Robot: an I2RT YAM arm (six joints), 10 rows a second.
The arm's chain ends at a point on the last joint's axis. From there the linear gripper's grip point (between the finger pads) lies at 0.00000 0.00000 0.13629 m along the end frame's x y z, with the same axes.
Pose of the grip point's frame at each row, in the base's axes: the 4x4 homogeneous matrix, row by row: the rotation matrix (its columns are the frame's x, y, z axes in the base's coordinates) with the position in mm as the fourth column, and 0 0 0 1 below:
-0.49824 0.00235 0.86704 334.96; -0.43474 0.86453 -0.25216 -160.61; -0.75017 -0.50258 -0.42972 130.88; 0 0 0 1
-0.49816 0.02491 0.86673 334.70; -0.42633 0.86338 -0.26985 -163.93; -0.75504 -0.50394 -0.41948 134.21; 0 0 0 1
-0.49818 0.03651 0.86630 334.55; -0.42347 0.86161 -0.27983 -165.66; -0.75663 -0.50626 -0.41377 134.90; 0 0 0 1
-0.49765 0.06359 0.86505 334.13; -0.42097 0.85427 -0.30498 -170.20; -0.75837 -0.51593 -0.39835 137.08; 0 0 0 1
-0.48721 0.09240 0.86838 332.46; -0.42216 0.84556 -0.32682 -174.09; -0.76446 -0.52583 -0.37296 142.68; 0 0 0 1
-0.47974 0.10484 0.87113 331.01; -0.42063 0.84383 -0.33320 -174.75; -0.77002 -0.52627 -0.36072 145.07; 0 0 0 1
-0.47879 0.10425 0.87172 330.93; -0.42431 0.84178 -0.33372 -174.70; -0.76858 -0.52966 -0.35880 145.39; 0 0 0 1
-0.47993 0.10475 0.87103 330.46; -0.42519 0.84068 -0.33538 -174.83; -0.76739 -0.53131 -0.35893 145.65; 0 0 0 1
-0.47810 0.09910 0.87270 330.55; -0.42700 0.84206 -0.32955 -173.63; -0.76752 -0.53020 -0.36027 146.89; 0 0 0 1
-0.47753 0.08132 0.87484 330.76; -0.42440 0.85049 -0.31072 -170.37; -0.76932 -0.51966 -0.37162 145.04; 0 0 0 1
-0.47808 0.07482 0.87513 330.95; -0.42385 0.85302 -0.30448 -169.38; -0.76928 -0.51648 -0.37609 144.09; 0 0 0 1
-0.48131 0.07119 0.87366 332.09; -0.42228 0.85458 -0.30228 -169.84; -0.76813 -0.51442 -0.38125 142.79; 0 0 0 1
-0.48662 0.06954 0.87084 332.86; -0.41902 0.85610 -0.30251 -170.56; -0.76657 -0.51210 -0.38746 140.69; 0 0 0 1
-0.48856 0.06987 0.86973 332.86; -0.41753 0.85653 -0.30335 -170.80; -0.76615 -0.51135 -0.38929 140.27; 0 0 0 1
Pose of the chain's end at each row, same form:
-0.49824 0.00235 0.86704 216.79; -0.43474 0.86453 -0.25216 -126.24; -0.75017 -0.50258 -0.42972 189.45; 0 0 0 1
-0.49816 0.02491 0.86673 216.57; -0.42633 0.86338 -0.26985 -127.15; -0.75504 -0.50394 -0.41948 191.38; 0 0 0 1
-0.49818 0.03651 0.86630 216.48; -0.42347 0.86161 -0.27983 -127.52; -0.75663 -0.50626 -0.41377 191.29; 0 0 0 1
-0.49765 0.06359 0.86505 216.23; -0.42097 0.85427 -0.30498 -128.63; -0.75837 -0.51593 -0.39835 191.37; 0 0 0 1
-0.48721 0.09240 0.86838 214.11; -0.42216 0.84556 -0.32682 -129.55; -0.76446 -0.52583 -0.37296 193.51; 0 0 0 1
-0.47974 0.10484 0.87113 212.28; -0.42063 0.84383 -0.33320 -129.34; -0.77002 -0.52627 -0.36072 194.23; 0 0 0 1
-0.47879 0.10425 0.87172 212.12; -0.42431 0.84178 -0.33372 -129.22; -0.76858 -0.52966 -0.35880 194.29; 0 0 0 1
-0.47993 0.10475 0.87103 211.75; -0.42519 0.84068 -0.33538 -129.12; -0.76739 -0.53131 -0.35893 194.57; 0 0 0 1
-0.47810 0.09910 0.87270 211.61; -0.42700 0.84206 -0.32955 -128.72; -0.76752 -0.53020 -0.36027 195.99; 0 0 0 1
-0.47753 0.08132 0.87484 211.53; -0.42440 0.85049 -0.31072 -128.02; -0.76932 -0.51966 -0.37162 195.69; 0 0 0 1
-0.47808 0.07482 0.87513 211.68; -0.42385 0.85302 -0.30448 -127.88; -0.76928 -0.51648 -0.37609 195.35; 0 0 0 1
-0.48131 0.07119 0.87366 213.02; -0.42228 0.85458 -0.30228 -128.64; -0.76813 -0.51442 -0.38125 194.75; 0 0 0 1
-0.48662 0.06954 0.87084 214.17; -0.41902 0.85610 -0.30251 -129.33; -0.76657 -0.51210 -0.38746 193.50; 0 0 0 1
-0.48856 0.06987 0.86973 214.32; -0.41753 0.85653 -0.30335 -129.46; -0.76615 -0.51135 -0.38929 193.33; 0 0 0 1

